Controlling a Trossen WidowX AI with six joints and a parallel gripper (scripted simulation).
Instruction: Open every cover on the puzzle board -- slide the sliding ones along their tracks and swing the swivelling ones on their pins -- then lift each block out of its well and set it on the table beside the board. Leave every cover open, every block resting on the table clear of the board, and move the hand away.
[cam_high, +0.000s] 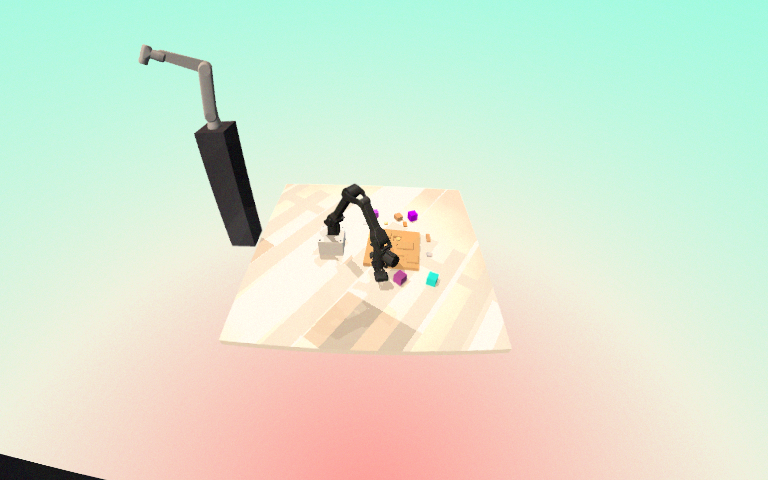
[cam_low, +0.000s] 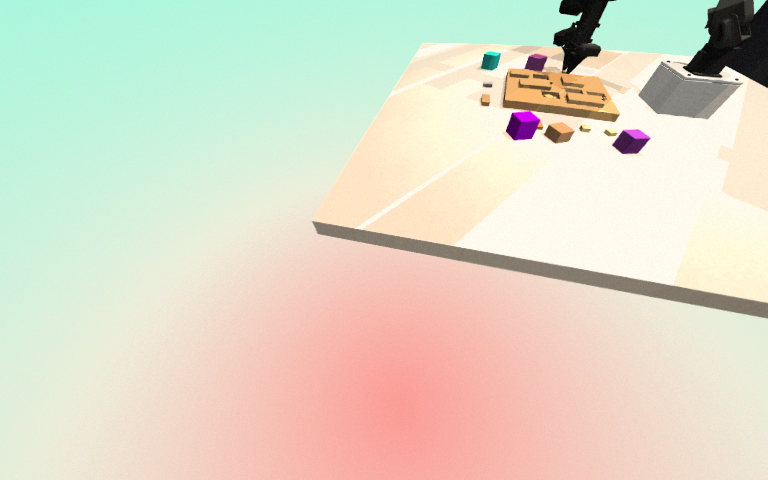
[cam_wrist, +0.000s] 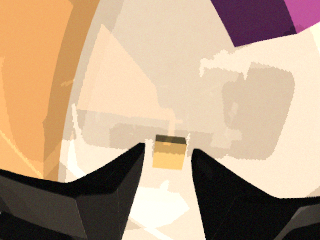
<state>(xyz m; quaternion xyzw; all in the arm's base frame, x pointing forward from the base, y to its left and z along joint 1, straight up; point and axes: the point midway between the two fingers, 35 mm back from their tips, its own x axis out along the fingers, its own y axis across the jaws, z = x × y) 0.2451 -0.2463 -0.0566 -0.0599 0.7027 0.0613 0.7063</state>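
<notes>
Now: gripper tip 110 mm short of the magenta block, 20 mm to the left of it and 20 mm below it. Also, from my gripper tip: small grey piece: 290 mm ahead, 170 mm to the left; then small orange piece: 300 mm ahead, 310 mm to the left; then cyan block: 270 mm ahead, 30 mm to the right, 20 mm above.
</notes>
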